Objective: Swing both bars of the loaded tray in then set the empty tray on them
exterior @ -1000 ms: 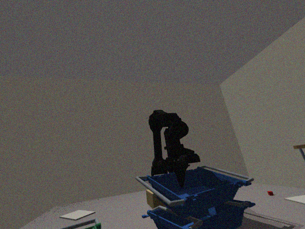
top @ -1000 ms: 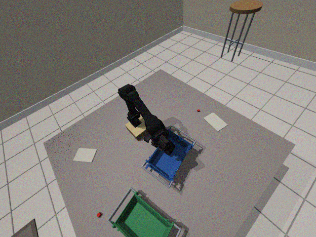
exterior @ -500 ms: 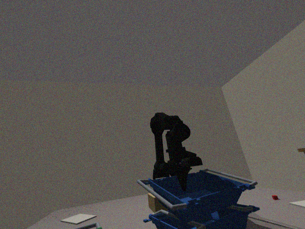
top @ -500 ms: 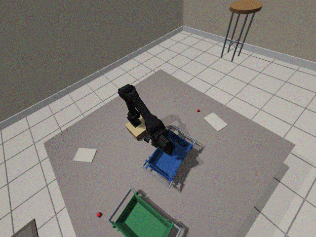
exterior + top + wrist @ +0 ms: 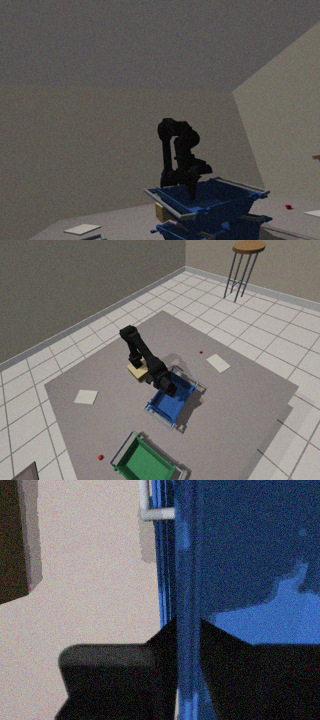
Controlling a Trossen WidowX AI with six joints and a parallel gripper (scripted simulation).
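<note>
The blue tray is 70 mm ahead of my gripper tip, 20 mm to the left of it and 20 mm above it.
</note>
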